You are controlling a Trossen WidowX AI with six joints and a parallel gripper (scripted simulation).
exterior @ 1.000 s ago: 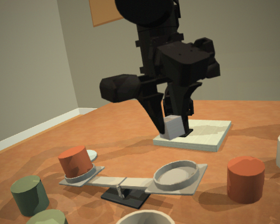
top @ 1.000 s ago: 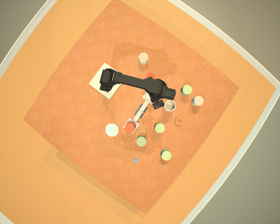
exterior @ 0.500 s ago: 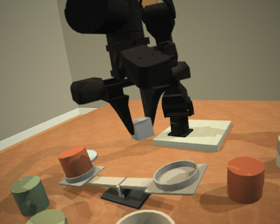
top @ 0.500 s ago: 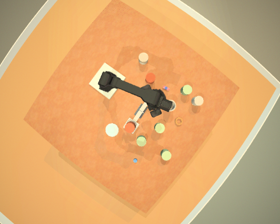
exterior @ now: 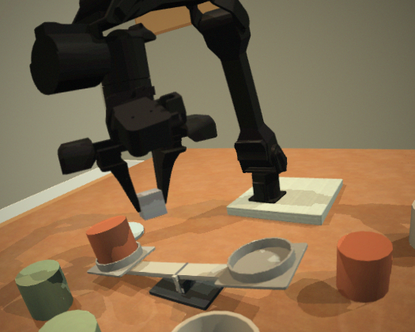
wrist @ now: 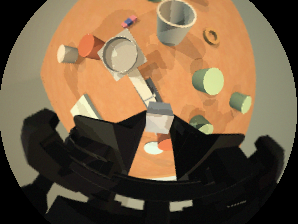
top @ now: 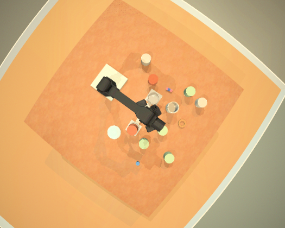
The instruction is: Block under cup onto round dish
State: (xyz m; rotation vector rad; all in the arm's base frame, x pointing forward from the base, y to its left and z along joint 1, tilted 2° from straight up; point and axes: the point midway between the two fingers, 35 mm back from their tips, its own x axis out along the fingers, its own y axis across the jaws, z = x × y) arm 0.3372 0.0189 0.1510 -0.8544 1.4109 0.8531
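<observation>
Now: gripper tip 10 cm past the round white dish, 25 cm to the left of it and 14 cm above it. Round my gripper tip: balance (2 cm behind, 11 cm below); then beige cup (11 cm ahead, 16 cm to the left, 10 cm below); then grey block (right at my gripper tip).
</observation>
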